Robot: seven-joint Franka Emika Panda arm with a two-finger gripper.
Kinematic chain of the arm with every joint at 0, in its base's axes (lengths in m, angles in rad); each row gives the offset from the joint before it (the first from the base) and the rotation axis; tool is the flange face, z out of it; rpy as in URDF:
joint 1: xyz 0 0 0.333 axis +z
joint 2: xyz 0 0 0 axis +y
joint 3: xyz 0 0 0.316 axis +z
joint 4: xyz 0.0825 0 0 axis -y
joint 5: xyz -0.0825 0 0.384 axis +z
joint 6: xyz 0 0 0 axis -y
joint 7: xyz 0.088 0 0 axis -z
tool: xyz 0 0 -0.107 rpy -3.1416 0 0
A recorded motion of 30 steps. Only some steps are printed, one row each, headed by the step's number.
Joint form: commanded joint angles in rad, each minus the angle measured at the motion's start. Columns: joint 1, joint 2, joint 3, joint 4, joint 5, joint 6, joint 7.
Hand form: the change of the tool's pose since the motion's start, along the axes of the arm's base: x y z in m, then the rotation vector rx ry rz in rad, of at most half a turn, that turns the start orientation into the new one. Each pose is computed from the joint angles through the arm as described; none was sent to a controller.
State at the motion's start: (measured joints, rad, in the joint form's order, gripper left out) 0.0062 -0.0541 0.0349 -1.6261 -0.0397 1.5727 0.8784
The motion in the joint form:
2: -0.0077 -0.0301 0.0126 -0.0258 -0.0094 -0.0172 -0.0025
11: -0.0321 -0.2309 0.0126 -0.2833 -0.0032 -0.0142 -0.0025
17: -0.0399 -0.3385 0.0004 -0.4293 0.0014 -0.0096 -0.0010
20: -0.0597 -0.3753 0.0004 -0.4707 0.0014 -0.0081 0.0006
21: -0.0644 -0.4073 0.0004 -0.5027 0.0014 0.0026 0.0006
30: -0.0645 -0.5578 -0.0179 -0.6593 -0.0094 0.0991 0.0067
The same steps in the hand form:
2: -0.0114 0.0016 0.0024 -0.0120 0.0125 0.0065
11: -0.0782 -0.0103 -0.0195 -0.0166 0.0665 -0.0199
17: -0.1149 -0.0195 -0.0400 -0.0122 0.1004 -0.0423
20: -0.1270 -0.0276 -0.0439 -0.0125 0.1036 -0.0642
21: -0.1361 -0.0292 -0.0450 -0.0131 0.0929 -0.0690
30: -0.1733 -0.0370 -0.0534 -0.0170 0.0023 -0.0873

